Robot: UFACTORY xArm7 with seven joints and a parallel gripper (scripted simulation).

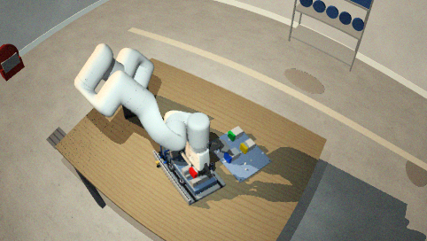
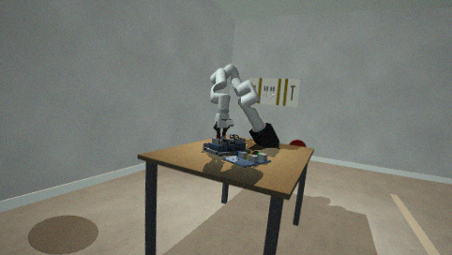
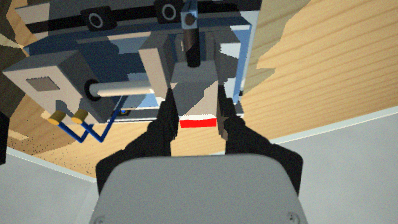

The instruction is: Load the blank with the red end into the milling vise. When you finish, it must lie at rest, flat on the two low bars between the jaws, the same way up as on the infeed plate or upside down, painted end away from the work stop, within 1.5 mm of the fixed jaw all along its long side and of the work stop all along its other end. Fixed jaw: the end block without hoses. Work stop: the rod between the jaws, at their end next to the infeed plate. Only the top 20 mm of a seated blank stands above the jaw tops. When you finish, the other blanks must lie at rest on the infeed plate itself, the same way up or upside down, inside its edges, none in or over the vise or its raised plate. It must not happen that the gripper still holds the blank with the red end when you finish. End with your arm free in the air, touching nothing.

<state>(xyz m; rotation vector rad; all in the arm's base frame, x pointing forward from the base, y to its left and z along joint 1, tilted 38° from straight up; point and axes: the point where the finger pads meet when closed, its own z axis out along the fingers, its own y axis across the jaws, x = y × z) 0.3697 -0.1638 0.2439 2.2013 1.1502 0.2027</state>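
My gripper is now 2 cm above the red-ended blank. Round my hand: pale push rod (7 cm behind, 6 cm to the left, 5 cm below); dark work stop rod (3 cm ahead, 4 cm to the left, 3 cm below); moving jaw (3 cm behind, 2 cm to the left, 5 cm below).
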